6 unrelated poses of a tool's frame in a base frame.
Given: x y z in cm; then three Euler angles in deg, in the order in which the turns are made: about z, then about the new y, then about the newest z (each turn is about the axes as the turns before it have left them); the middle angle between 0 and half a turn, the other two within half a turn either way.
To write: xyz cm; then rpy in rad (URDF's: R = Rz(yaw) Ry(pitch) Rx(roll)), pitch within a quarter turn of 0, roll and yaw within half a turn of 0. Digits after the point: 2 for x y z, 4 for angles.
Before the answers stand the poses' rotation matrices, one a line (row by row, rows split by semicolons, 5 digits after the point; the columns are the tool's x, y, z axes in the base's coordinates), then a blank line. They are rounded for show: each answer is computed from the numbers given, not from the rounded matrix.
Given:
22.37, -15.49, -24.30, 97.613, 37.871, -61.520
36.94, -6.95, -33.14, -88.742, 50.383, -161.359
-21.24, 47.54, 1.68, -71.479, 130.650, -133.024
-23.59, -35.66, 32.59, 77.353, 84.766, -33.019
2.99, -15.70, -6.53, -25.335, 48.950, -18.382
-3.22, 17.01, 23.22, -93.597, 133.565, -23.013
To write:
0.82137 -0.56457 -0.08133; 0.48956 0.62458 0.60847; -0.29273 -0.53960 0.78939
-0.33283 -0.94284 0.01691; 0.59704 -0.22457 -0.77014; 0.72991 -0.24622 0.63765
-0.55201 -0.79825 0.24100; -0.65368 0.23484 -0.71941; 0.51767 -0.55466 -0.65144
0.54844 -0.80726 0.21803; -0.04467 0.23209 0.97167; -0.83499 -0.54265 0.09122
0.42833 0.59325 0.68160; -0.55170 0.76909 -0.32270; -0.71566 -0.23782 0.65672
-0.35037 0.93551 -0.04546; 0.65761 0.21115 -0.72317; -0.66693 -0.28327 -0.68918

22.37, -15.49, -24.30, -0.5996, 0.2971, 0.5375
36.94, -6.95, -33.14, -0.3685, -0.8182, 2.0793
-21.24, 47.54, 1.68, -2.4363, -0.5441, -2.2721
-23.59, -35.66, 32.59, -1.4042, 0.9881, -0.0813
2.99, -15.70, -6.53, -0.3474, 0.7976, -0.9106
-3.22, 17.01, 23.22, -2.7516, 0.7301, 2.0603

